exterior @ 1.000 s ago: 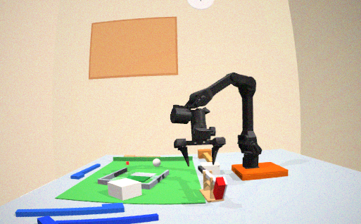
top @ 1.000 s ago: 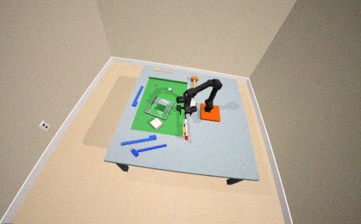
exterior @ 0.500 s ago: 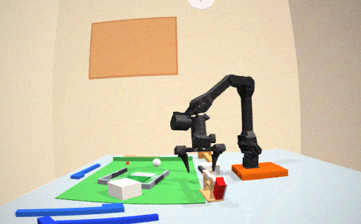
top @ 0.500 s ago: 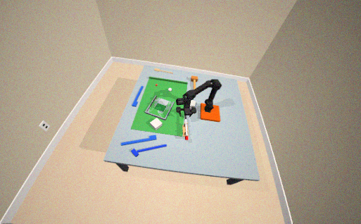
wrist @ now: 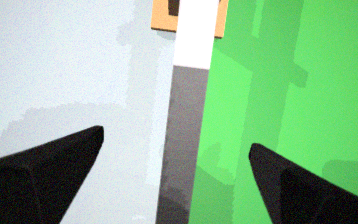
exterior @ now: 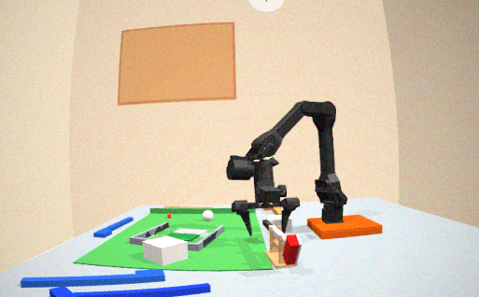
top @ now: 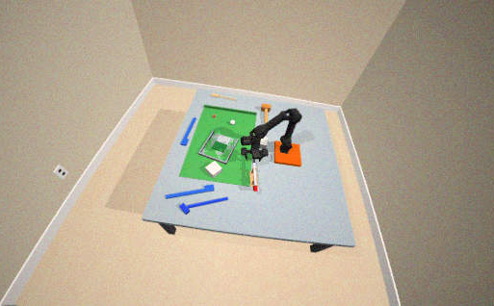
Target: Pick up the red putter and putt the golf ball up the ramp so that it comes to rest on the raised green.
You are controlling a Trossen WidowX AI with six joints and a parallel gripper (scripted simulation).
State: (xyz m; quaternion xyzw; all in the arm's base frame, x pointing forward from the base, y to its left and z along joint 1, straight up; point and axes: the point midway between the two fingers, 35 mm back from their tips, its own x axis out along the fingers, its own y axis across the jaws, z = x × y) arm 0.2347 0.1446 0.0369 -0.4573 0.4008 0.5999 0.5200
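The red putter is 110 mm to the left of my gripper tip, 30 mm above it and 20 mm behind it. From my gripper tip the other things lie so: white golf ball 370 mm to the right, 200 mm ahead, 10 mm below; small wooden stand 130 mm to the left, 20 mm behind; small red marker 420 mm to the right, 370 mm ahead, 20 mm below.
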